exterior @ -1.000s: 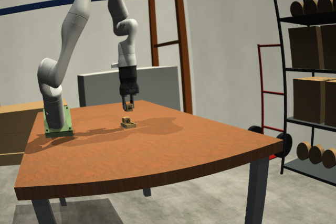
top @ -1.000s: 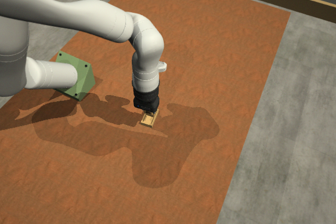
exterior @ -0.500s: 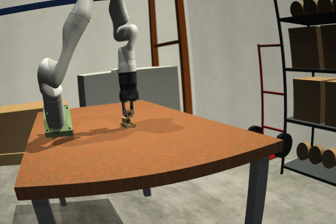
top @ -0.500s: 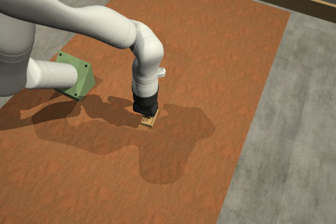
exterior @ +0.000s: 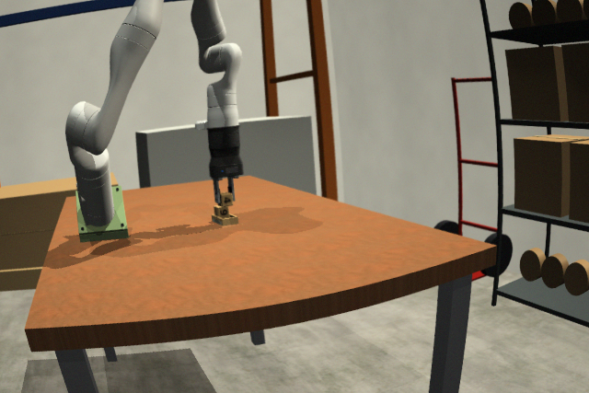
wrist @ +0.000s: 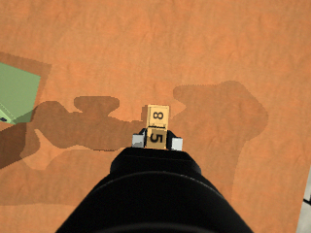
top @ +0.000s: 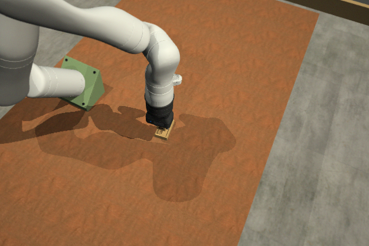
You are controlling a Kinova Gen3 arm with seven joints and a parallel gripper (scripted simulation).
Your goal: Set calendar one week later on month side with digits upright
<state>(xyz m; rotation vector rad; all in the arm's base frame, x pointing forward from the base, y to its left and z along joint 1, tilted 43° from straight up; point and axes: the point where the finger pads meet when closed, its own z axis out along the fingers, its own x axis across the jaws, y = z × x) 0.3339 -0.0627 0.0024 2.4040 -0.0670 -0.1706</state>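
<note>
Right now my hand is 6 cm above the wooden calendar tray and 2 cm to the right of it.
</note>
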